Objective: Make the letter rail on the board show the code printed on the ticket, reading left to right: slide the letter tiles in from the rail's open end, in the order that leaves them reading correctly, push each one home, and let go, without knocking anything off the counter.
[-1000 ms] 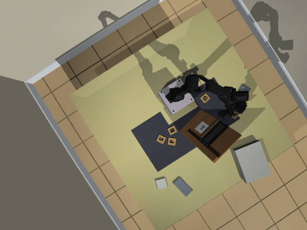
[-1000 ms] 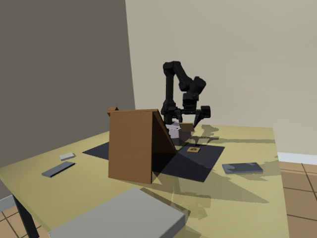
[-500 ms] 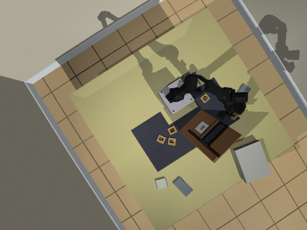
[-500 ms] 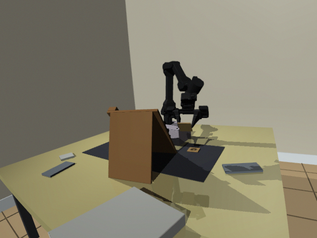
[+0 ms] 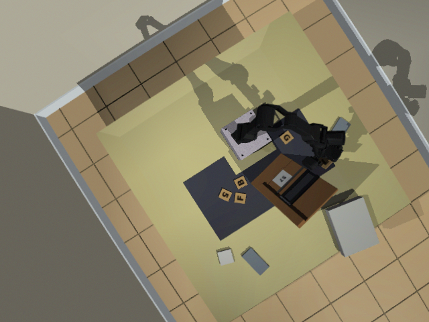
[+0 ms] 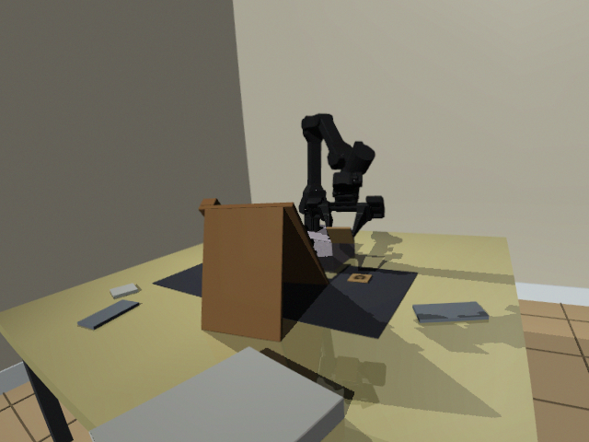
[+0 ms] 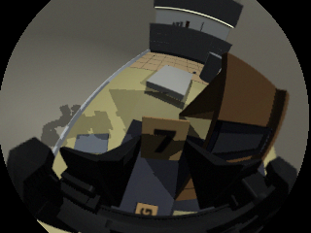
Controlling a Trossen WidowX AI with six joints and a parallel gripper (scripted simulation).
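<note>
My gripper tip is now 190 mm to the left of the white ticket, 80 mm above it and 40 mm past it. From my gripper tip the other things lie so: dark mat 240 mm to the right, 180 mm below, 140 mm behind; then small white block 690 mm to the right, 170 mm below, 130 mm ahead; then large grey box 430 mm ahead, 160 mm below, 30 mm to the right.
</note>
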